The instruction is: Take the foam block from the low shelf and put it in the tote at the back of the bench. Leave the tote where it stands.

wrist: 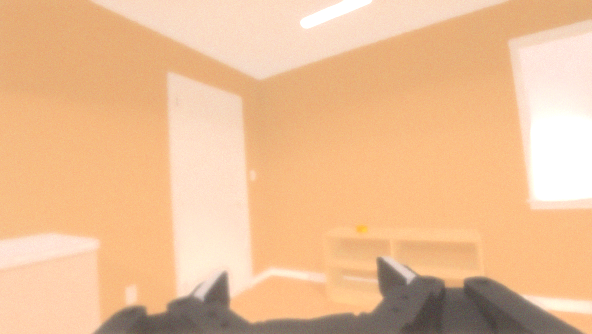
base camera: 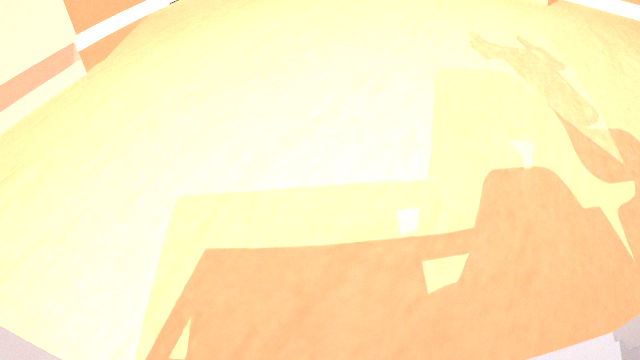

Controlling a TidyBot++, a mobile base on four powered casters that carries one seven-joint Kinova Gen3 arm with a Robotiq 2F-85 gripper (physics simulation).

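Places are measured from the arm's base along level axes (x left, y back, z up), in metres.
Where they show: gripper, between the fingertips: (wrist: 303, 280).
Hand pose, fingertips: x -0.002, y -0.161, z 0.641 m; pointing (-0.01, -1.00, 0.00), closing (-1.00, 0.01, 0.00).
Note:
After its pixels a point has its place.
My gripper (wrist: 303, 280) {x -0.001, y -0.161, z 0.641 m} is open, with its two fingertips wide apart at the bottom of the wrist view and no object between them. A low wooden shelf unit (wrist: 430, 233) {x -1.093, y -2.056, z 0.214 m} stands far off against the back wall, beyond the right finger, which covers part of it. A small orange-yellow thing (wrist: 362, 229) {x -0.614, y -2.322, z 0.241 m} sits on its top board, left of centre; it is too small and blurred to tell whether it is the foam block. The tote does not show in either view.
A white-topped cabinet or bench (wrist: 50, 245) {x 0.998, y -1.061, z 0.513 m} stands at the left of the wrist view. A white door (wrist: 210, 190) {x 0.755, y -2.464, z 0.686 m} is left of the room corner and a bright window (wrist: 560, 160) {x -2.010, y -1.783, z 0.715 m} is at the right. Shadows of the base and arm lie on the sunlit floor (base camera: 300, 125) {x 0.049, y -0.617, z -0.397 m}.

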